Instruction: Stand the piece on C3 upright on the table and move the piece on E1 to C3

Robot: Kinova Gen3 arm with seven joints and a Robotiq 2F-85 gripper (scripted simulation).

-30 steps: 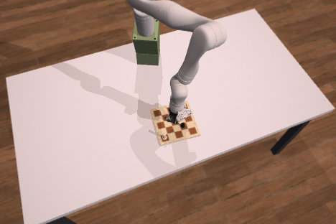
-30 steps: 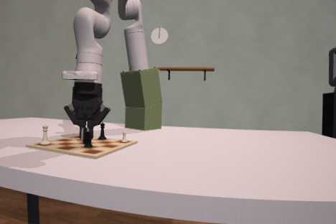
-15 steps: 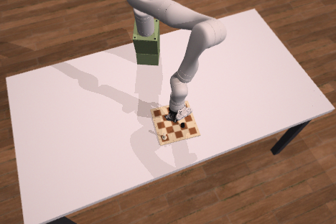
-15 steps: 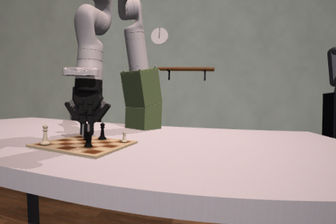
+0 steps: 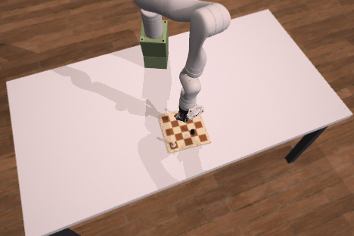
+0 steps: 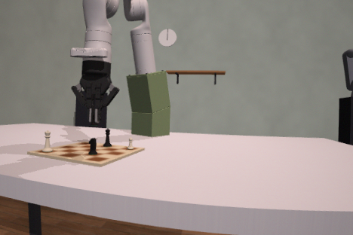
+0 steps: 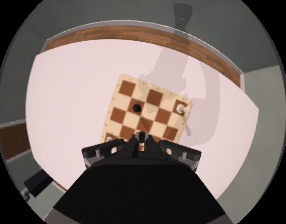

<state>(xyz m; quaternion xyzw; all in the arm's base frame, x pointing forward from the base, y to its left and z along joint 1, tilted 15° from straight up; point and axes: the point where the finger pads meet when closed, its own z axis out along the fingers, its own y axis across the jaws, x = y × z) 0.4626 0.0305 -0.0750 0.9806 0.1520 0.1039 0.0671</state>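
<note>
My hand is 7 cm past the black piece and 7 cm above it. Round my hand: white pawn 7 cm behind, 8 cm to the left, 8 cm below; black pawn 1 cm below; chessboard 1 cm ahead, 1 cm to the right, 10 cm below.
</note>
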